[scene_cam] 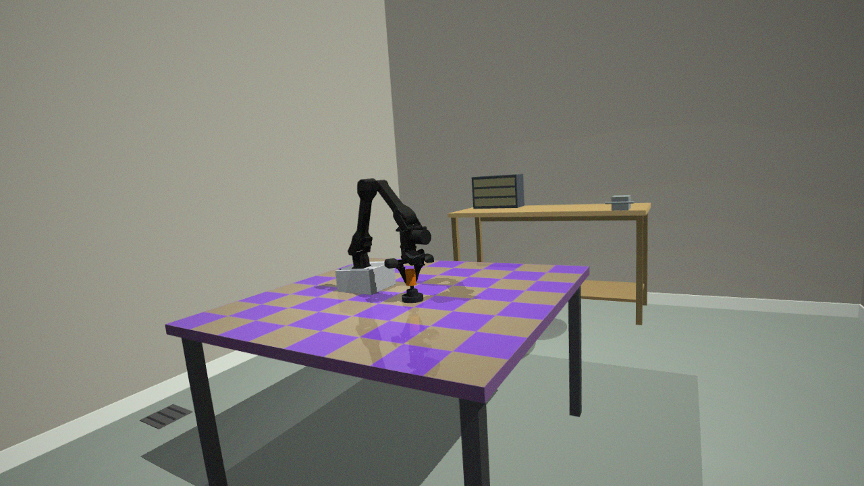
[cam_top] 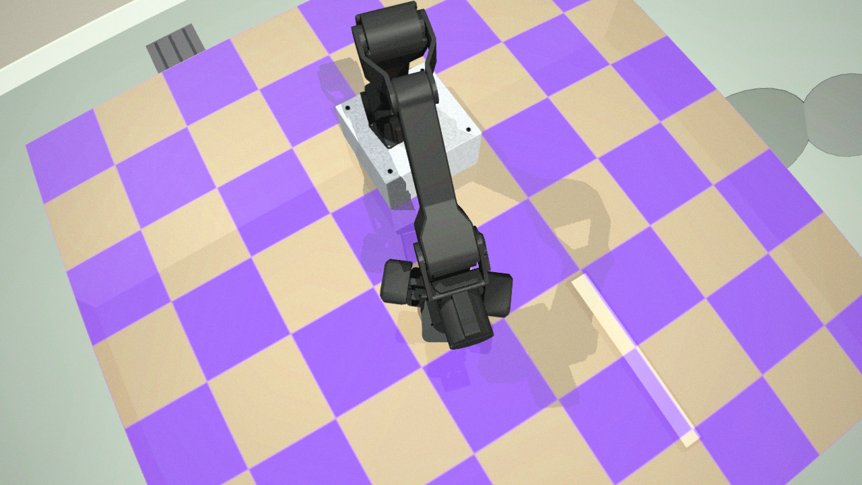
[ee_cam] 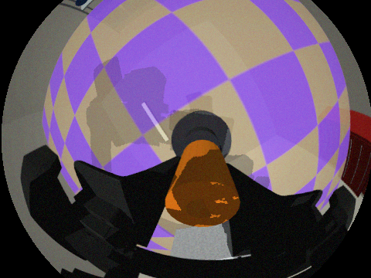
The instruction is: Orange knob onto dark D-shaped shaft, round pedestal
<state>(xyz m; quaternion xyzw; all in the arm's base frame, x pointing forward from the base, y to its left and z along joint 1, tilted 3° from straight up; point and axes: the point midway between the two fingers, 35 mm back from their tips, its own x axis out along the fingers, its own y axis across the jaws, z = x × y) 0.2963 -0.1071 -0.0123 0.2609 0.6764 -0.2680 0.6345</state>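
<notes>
Right now the orange knob is 20 mm above my gripper tip. The rest, counted from my gripper tip: D-shaped shaft 40 mm below.
</notes>
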